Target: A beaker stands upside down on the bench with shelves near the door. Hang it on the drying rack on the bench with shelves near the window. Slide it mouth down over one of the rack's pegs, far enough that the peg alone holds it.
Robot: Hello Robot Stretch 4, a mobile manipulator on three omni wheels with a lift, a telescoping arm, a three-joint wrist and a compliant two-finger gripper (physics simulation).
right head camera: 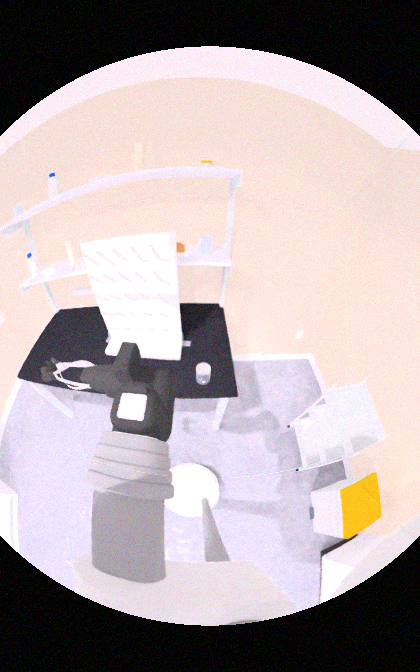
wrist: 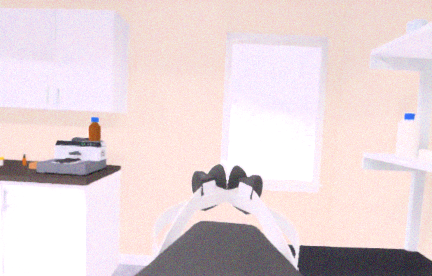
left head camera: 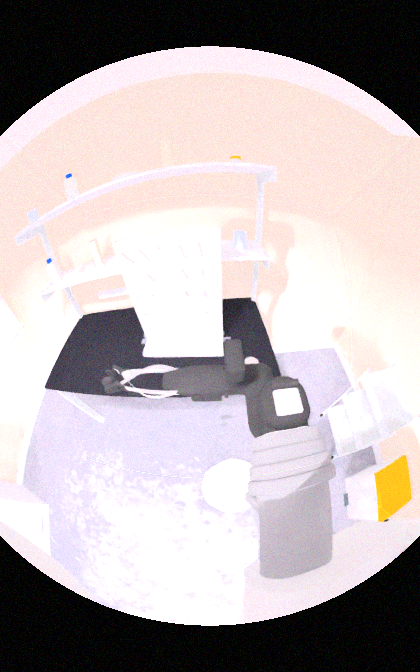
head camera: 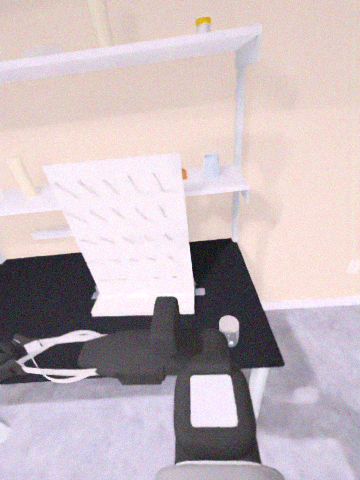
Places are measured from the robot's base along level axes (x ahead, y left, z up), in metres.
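Where they show: gripper, fingertip midpoint: (wrist: 227,180).
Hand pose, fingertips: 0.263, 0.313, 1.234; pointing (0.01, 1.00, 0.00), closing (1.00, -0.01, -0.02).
Things, the pixels of their top centre, and the offset from my fingertips, as dx, dy, dz. "*": a spot on its surface instead. Level surfaces: height alone.
- clear beaker, top centre: (head camera: 229,323) +0.314, -0.399, -0.409
- black bench, surface height: dz -0.499
- blue cup, surface spot: (head camera: 211,165) * +0.792, -0.393, +0.015
A clear beaker (head camera: 229,330) (right head camera: 203,373) stands upside down on the black bench (head camera: 40,290) (left head camera: 100,340) (right head camera: 65,330), near its front right corner. In the left head view the arm hides most of it. The white drying rack (head camera: 145,305) (left head camera: 182,330) (right head camera: 165,350) stands upright on the bench, left of the beaker, with rows of bare pegs. My gripper (head camera: 11,357) (left head camera: 114,381) (right head camera: 49,370) (wrist: 227,180) is shut and empty, its fingertips together. It points left along the bench's front edge, in front of and left of the rack, with the beaker behind the wrist.
Shelves (head camera: 150,48) (left head camera: 165,170) hold bottles and a blue cup (head camera: 211,165) above the bench. The wrist view shows a window (wrist: 275,110) and a counter (wrist: 95,176) with a balance-like device. A glassy cart and a yellow-faced box (right head camera: 360,505) stand at the right.
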